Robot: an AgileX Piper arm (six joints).
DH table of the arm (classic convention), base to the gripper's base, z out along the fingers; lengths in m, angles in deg. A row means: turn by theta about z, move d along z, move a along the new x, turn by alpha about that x. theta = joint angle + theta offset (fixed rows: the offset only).
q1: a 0, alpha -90, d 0.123, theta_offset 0
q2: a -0.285, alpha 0, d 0, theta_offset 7.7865
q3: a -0.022, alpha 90, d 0, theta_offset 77.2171
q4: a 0, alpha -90, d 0.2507, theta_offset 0
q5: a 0, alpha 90, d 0, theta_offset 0
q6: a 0, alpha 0, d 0.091, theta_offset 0
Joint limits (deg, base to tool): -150..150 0..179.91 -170..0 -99.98..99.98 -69.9..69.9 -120..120
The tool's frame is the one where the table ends.
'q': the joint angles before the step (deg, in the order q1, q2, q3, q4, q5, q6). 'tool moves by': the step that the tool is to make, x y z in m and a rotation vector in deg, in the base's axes. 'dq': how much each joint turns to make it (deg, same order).
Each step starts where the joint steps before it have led.
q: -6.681, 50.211, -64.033, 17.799, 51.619, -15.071
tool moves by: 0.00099, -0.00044, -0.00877, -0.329, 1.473, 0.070
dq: -0.003, -0.117, 1.704, -0.244, -0.086, -0.334
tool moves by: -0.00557, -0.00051, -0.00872, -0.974, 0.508, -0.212
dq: -0.008, -1.589, 2.458, -0.851, -0.427, -0.305
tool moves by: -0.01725, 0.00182, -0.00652, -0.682, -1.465, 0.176
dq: -0.006, -4.214, 3.251, -0.048, -0.455, -0.608
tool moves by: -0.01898, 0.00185, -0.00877, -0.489, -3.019, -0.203
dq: -0.001, -5.240, 4.218, 0.185, -1.990, -0.578
